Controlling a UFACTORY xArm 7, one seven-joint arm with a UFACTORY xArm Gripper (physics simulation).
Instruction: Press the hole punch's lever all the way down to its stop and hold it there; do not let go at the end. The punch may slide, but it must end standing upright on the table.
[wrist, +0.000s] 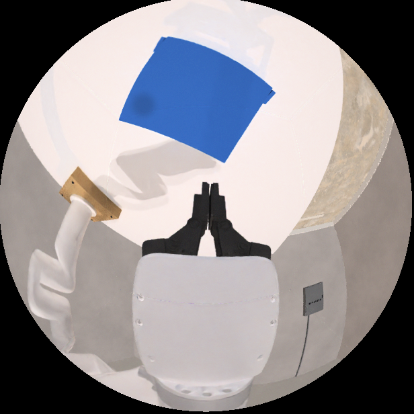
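The hole punch's broad blue lever (195, 95) shows from above in the upper middle of the wrist view, with small blue parts of the punch showing at its left and right corners. The rest of the punch is hidden under it. How far down the lever stands cannot be told from this view. My gripper (208, 191) is shut with nothing between its fingers. Its black fingertips show below the lever's near edge in the view, apart from the blue surface.
The white table (260, 185) lies under the punch, with the arm's shadow on it. The wooden mounting plate (97, 197) with the arm's base is at the left edge. A beige marbled surface (350, 150) is at the right, and a grey box (313, 299) with a cable at the lower right.
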